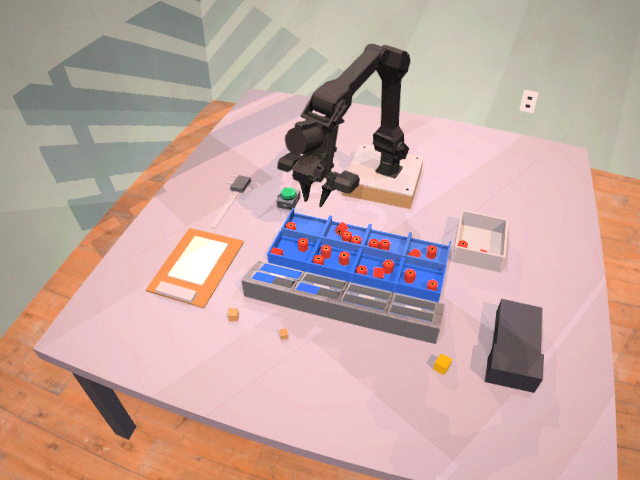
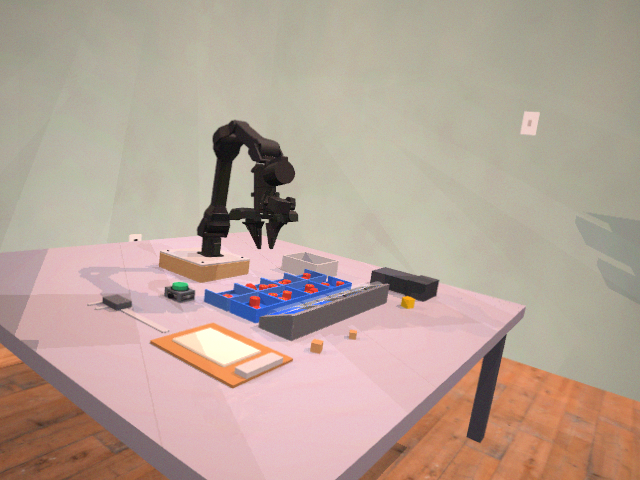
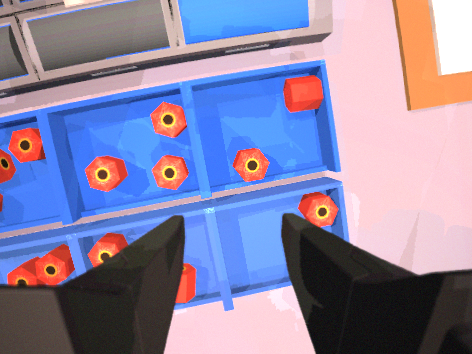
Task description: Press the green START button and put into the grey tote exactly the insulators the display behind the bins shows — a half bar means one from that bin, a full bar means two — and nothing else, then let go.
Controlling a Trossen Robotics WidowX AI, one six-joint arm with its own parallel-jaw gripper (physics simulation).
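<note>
My gripper (image 1: 314, 202) (image 2: 265, 248) (image 3: 233, 225) is partly open and empty, above the robot-side bin row near the START-button end. The green START button (image 1: 288, 193) (image 2: 179, 286) is on a dark base. Red insulators stand or lie in the blue bins (image 1: 443, 279) (image 2: 248, 312) (image 3: 196, 140). The end bin of the robot-side row holds one insulator (image 1: 291, 225) (image 3: 320, 210); the display-side end bin holds one upright (image 3: 251, 165) and one lying (image 3: 303, 93). The display (image 1: 336, 307) (image 2: 330, 315) shows one full and two half blue bars. The grey tote (image 1: 478, 259) (image 2: 297, 264) holds an insulator (image 1: 463, 243) and another red piece, mostly hidden.
A black block (image 1: 516, 341) (image 2: 405, 284) and a yellow cube (image 1: 442, 363) (image 2: 407, 302) are past the display. Two small orange cubes lie in front of it. A clipboard (image 1: 155, 286) (image 2: 232, 379) and a grey plug (image 1: 240, 183) (image 2: 117, 301) lie at the button end.
</note>
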